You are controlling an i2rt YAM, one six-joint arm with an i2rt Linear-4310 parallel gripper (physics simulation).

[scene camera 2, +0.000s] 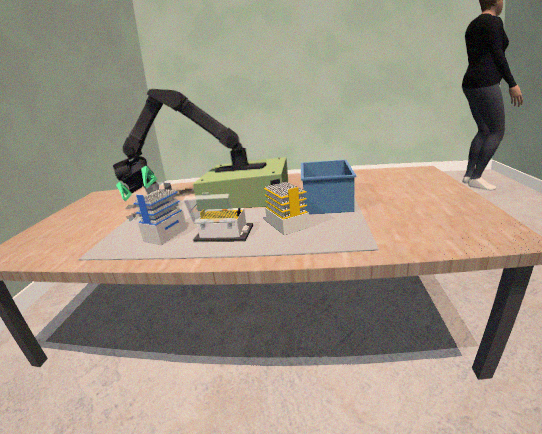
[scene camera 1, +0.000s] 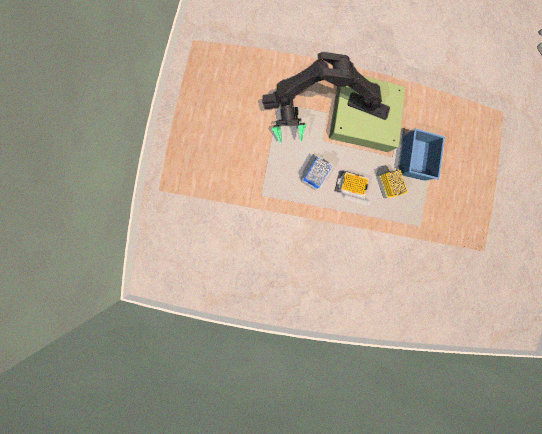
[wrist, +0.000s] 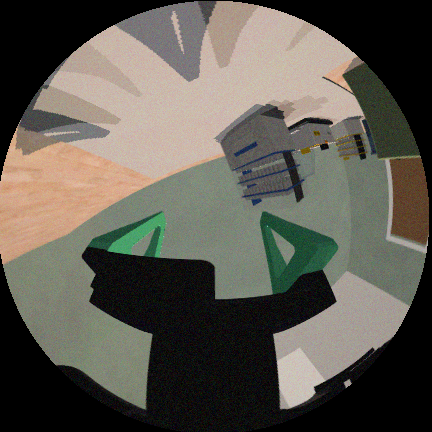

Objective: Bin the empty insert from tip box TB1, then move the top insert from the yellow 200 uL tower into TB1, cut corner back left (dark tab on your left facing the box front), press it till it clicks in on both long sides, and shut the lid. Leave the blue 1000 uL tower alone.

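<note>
My gripper [scene camera 1: 289, 134] [scene camera 2: 136, 183] [wrist: 212, 216] is open and empty, with green fingertips. It hangs low over the mat's back left corner, behind the blue tower. The tip box TB1 [scene camera 2: 220, 228] [scene camera 1: 354, 185] stands mid-mat with its lid open at the back and a yellow insert [scene camera 1: 355, 183] [scene camera 2: 220, 215] in it. The yellow tower [scene camera 1: 394, 183] [scene camera 2: 285, 209] [wrist: 351, 142] stands on the right, several inserts high. The blue tower [scene camera 1: 317, 171] [scene camera 2: 160, 217] [wrist: 265, 160] stands on the left, its inserts stacked. The blue bin [scene camera 1: 422, 155] [scene camera 2: 328, 190] stands at the back right.
The arm's green base block [scene camera 1: 367, 117] [scene camera 2: 240, 184] stands behind the mat [scene camera 1: 285, 189] [scene camera 2: 115, 250], to the left of the bin. The wooden table [scene camera 1: 215, 125] [scene camera 2: 430, 220] extends around the mat. A person [scene camera 2: 487, 75] stands behind the table on the right in scene camera 2.
</note>
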